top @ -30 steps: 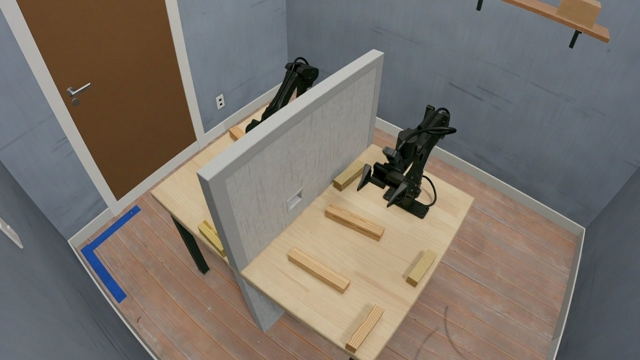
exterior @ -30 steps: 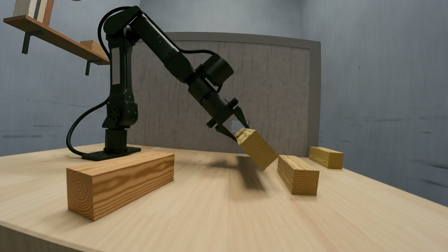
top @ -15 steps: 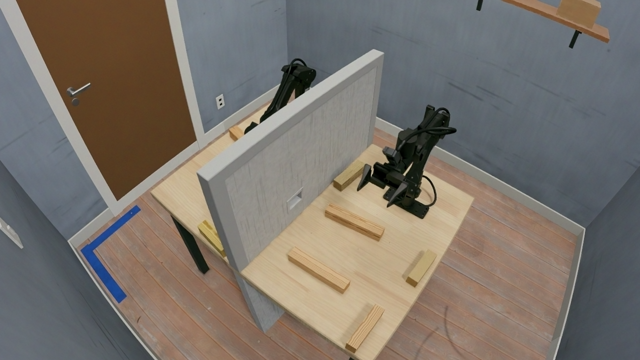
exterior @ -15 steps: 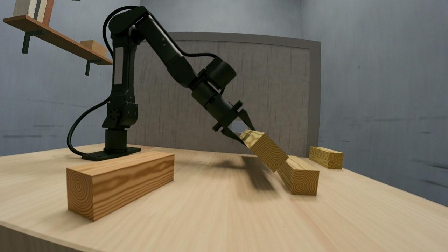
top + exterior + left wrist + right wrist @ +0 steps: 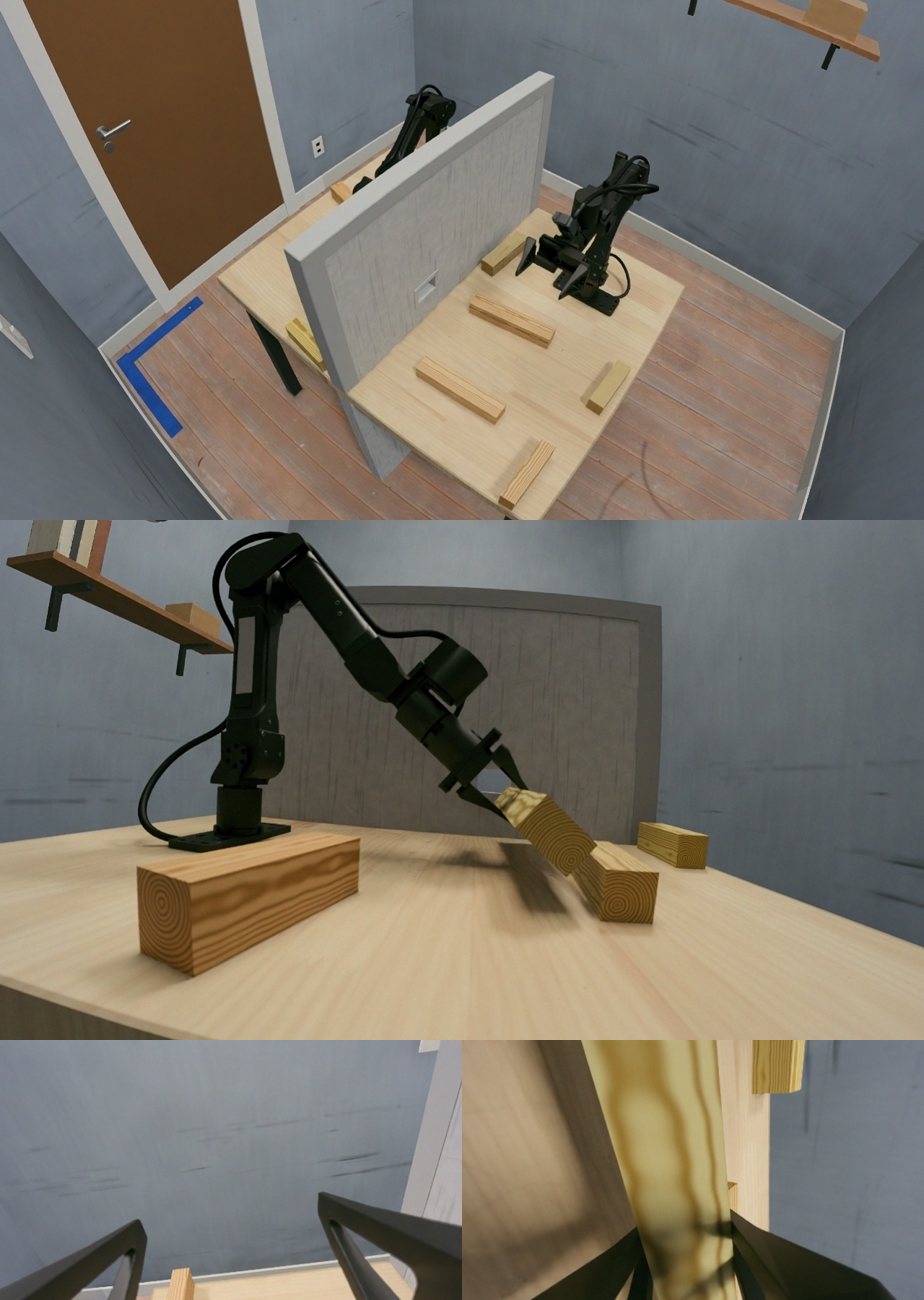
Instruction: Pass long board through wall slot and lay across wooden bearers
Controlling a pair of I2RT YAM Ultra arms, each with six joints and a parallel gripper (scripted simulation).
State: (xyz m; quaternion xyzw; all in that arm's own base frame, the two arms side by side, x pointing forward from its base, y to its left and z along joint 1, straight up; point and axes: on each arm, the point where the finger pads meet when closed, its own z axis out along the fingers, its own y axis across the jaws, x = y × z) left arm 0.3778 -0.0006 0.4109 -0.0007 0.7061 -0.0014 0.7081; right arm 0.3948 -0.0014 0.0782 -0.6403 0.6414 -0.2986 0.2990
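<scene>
Right now my right hand is 1 cm short of the long pale board and 1 cm above it. Also, from my right hand: wooden bearer: 9 cm ahead, 50 cm to the left, 6 cm below; thick block: 18 cm behind, 24 cm to the right, 5 cm below.
</scene>
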